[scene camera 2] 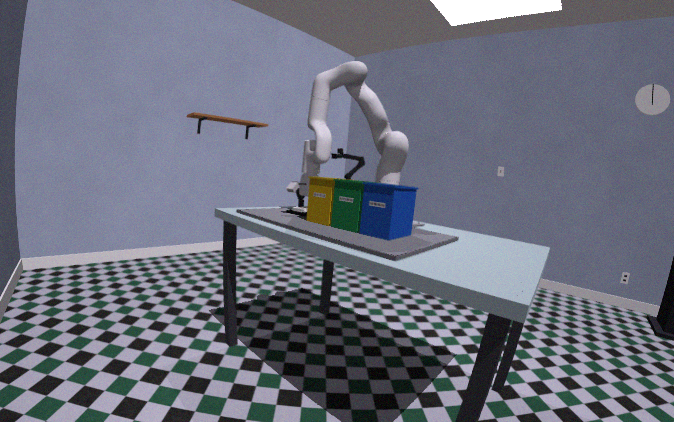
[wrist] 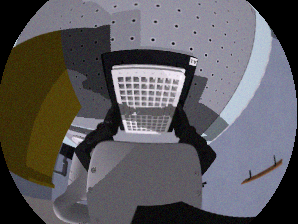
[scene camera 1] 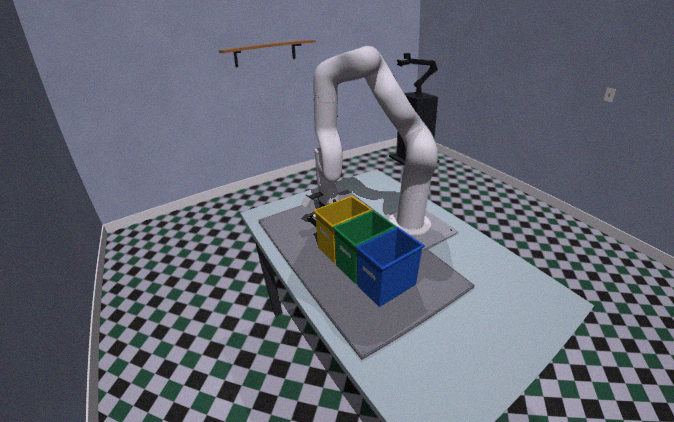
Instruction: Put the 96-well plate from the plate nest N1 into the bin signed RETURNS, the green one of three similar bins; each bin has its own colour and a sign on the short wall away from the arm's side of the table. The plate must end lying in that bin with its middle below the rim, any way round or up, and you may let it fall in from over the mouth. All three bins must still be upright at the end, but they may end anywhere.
A blue bin shows in scene camera 2 and in scene camera 1. The same spot on the blue bin: (scene camera 2: 387, 213) is (scene camera 1: 377, 286).
